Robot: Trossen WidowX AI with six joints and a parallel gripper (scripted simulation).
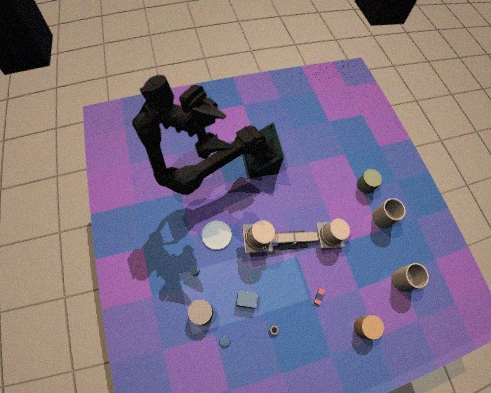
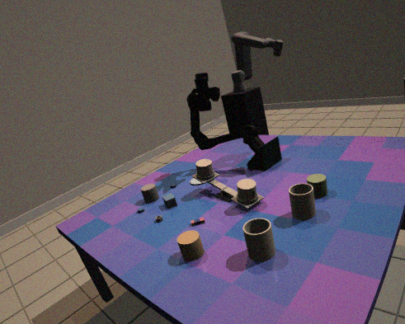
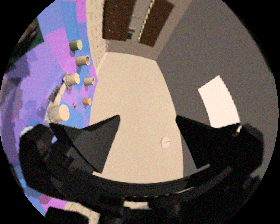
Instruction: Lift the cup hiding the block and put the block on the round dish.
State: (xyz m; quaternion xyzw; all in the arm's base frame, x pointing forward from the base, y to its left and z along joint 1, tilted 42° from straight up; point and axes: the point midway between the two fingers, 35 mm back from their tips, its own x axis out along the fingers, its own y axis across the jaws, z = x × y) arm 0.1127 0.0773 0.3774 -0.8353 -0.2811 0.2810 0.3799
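Right now the greenish block is 20 cm ahead of my gripper tip, 32 cm to the left of it and 39 cm below it. Also, from my gripper tip: round dish 11 cm ahead, 6 cm to the right, 43 cm below; blue-grey block 34 cm ahead, 1 cm to the right, 41 cm below; small balance 19 cm ahead, 19 cm to the left, 41 cm below.
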